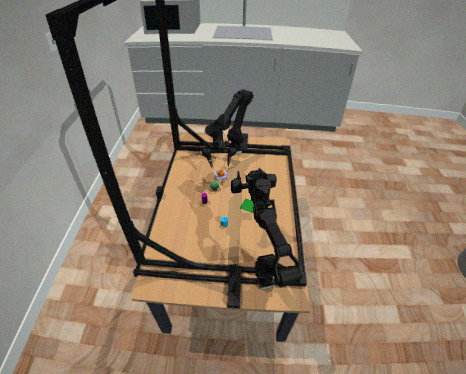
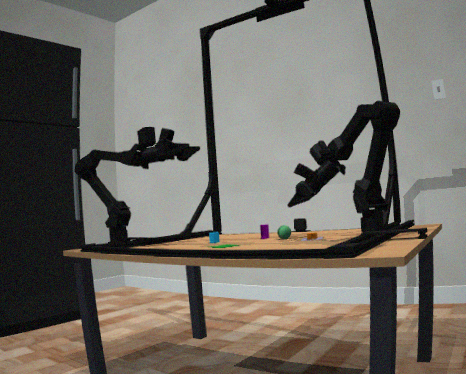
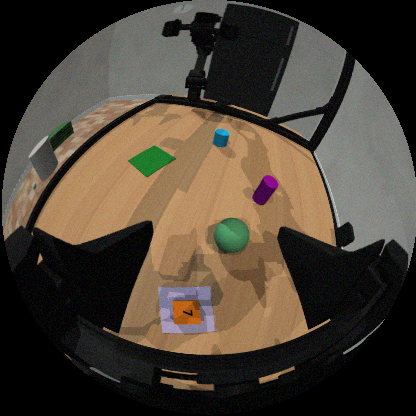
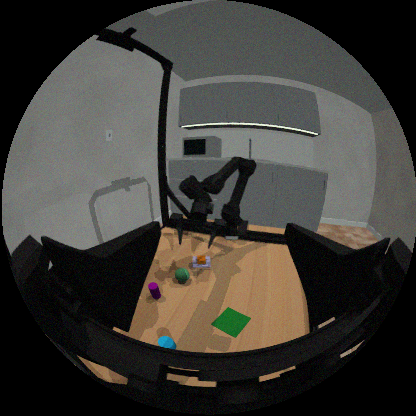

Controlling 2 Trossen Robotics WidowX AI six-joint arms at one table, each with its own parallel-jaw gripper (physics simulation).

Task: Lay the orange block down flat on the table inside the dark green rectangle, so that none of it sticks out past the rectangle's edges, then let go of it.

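Frame: origin at the left arm's base, x ahead, y left, z up, level; centimetres.
Seen in the pictures: left gripper, fingertip midpoint: (image 1: 220,166) (image 2: 291,204) (image 3: 217,231) (image 4: 193,246); right gripper, fingertip midpoint: (image 1: 248,169) (image 2: 194,146) (image 3: 198,19) (image 4: 224,229); left arm's base at its link origin: (image 2: 373,232) (image 4: 230,232); right arm's base at its link origin: (image 1: 265,279) (image 2: 118,242) (image 3: 192,98).
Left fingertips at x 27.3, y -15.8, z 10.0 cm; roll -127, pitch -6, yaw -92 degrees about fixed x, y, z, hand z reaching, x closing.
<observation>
Pixels of each thing's top centre, then the offset from my left fingertips to it. "*": a spot on its surface instead.
- orange block at its top centre: (image 3: 186,312) (image 2: 312,233) (image 4: 200,257) (image 1: 221,172) dx -6.8, dy +1.8, dz -10.0 cm
- pale purple square at a spot on its surface: (image 3: 206,327) * dx -9.4, dy -0.9, dz -11.8 cm
- dark green rectangle at a spot on its surface: (image 3: 151,161) (image 4: 229,318) (image 2: 227,245) (image 1: 247,204) * dx +20.0, dy +10.6, dz -11.8 cm
- green ball at its top centre: (image 3: 237,227) (image 4: 180,269) (image 2: 283,225) (image 1: 214,182) dx +3.8, dy -4.2, dz -7.0 cm
- purple cylinder at its top centre: (image 3: 270,181) (image 4: 152,285) (image 2: 264,224) (image 1: 204,194) dx +12.6, dy -11.5, dz -6.8 cm
- blue cylinder at its top centre: (image 4: 165,341) (image 3: 222,131) (image 2: 214,232) (image 1: 224,219) dx +30.0, dy -4.5, dz -8.3 cm
The orange block (image 1: 221,173) (image 2: 312,235) (image 3: 186,312) (image 4: 201,259) lies on a pale purple square (image 3: 206,327), with a dark 7 on its top. The dark green rectangle (image 1: 247,205) (image 2: 224,246) (image 3: 151,161) (image 4: 231,322) lies apart from it, with no block on it. My left gripper (image 1: 220,165) (image 2: 290,204) (image 3: 217,231) (image 4: 193,246) is open and empty, pointing down above the table near the orange block. My right gripper (image 2: 198,148) (image 3: 198,19) is open and empty, high above the table.
A green ball (image 1: 214,185) (image 2: 284,232) (image 3: 231,235) (image 4: 182,275) is near the pale square. A purple cylinder (image 1: 204,198) (image 3: 265,190) and a blue cylinder (image 1: 224,221) (image 3: 221,138) stand farther off. A black frame (image 1: 170,85) rises around the table.
</observation>
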